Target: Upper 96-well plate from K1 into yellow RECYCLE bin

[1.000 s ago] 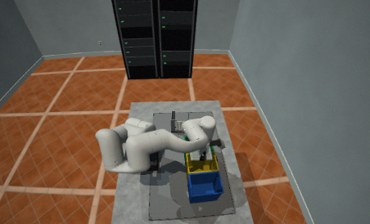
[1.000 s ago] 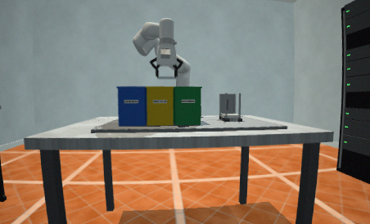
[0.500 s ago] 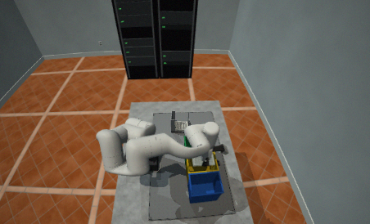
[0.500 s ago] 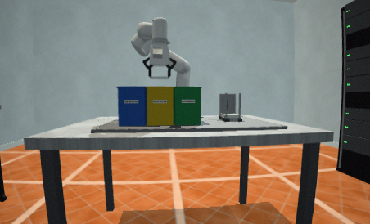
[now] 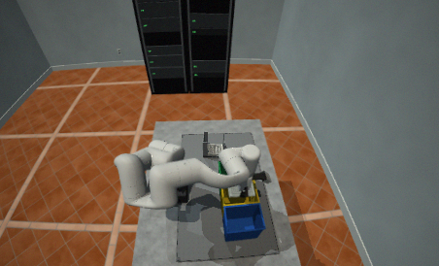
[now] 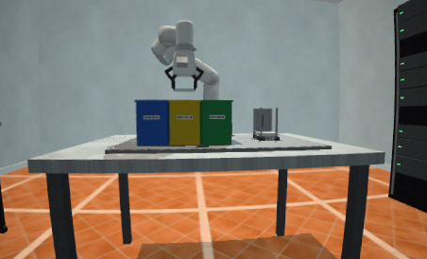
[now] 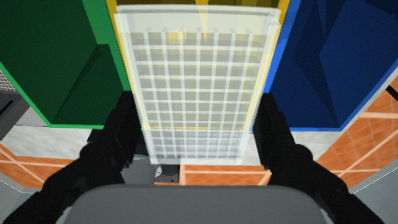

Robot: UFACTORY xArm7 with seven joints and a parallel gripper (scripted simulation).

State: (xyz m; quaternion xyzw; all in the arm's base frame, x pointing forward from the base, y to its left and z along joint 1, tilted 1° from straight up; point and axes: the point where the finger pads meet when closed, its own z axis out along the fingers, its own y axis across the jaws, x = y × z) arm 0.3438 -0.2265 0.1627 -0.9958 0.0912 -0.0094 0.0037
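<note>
My gripper is now 150 mm above the yellow recycle bin. From my hand the other things lie so: green bin: 150 mm below, 130 mm to the left, 20 mm ahead; blue bin: 150 mm below, 130 mm to the right, 20 mm behind.
</note>
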